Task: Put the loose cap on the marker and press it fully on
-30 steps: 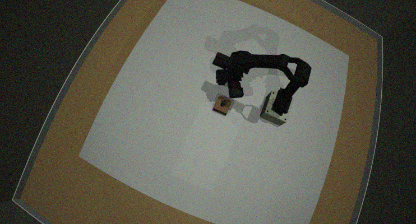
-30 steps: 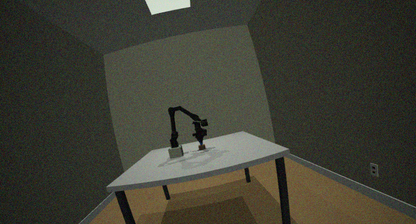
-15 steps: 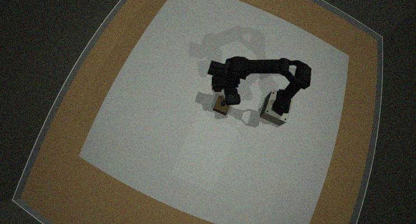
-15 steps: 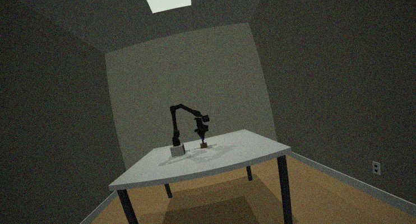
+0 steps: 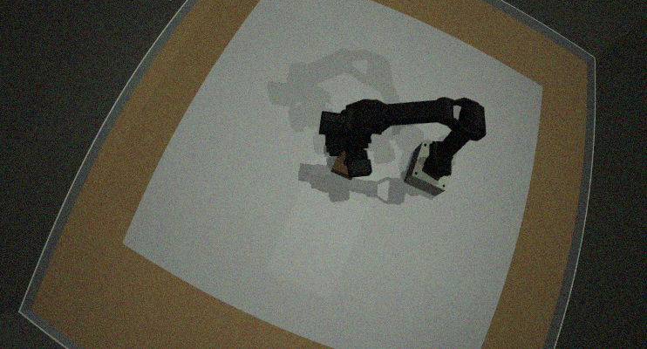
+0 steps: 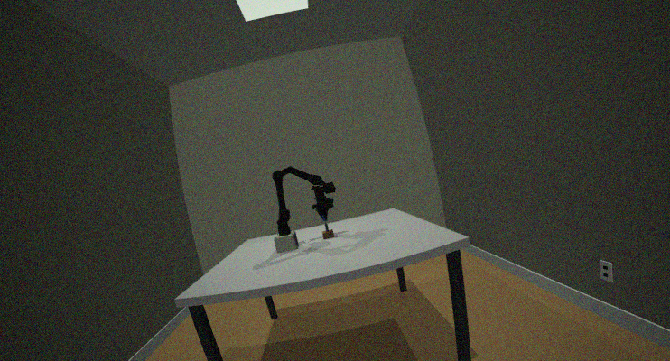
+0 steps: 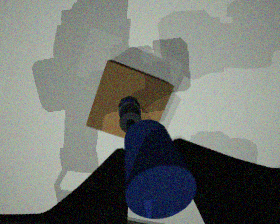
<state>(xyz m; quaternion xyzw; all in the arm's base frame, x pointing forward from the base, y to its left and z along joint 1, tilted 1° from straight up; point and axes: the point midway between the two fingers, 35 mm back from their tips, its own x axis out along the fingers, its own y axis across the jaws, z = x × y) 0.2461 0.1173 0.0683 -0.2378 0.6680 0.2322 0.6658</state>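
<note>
My gripper tip is now 1 cm to the right of the marker and 5 cm above it. Also, from my gripper tip: blue cap: 1 cm above; then holder block: 1 cm to the left, 10 cm below.
</note>
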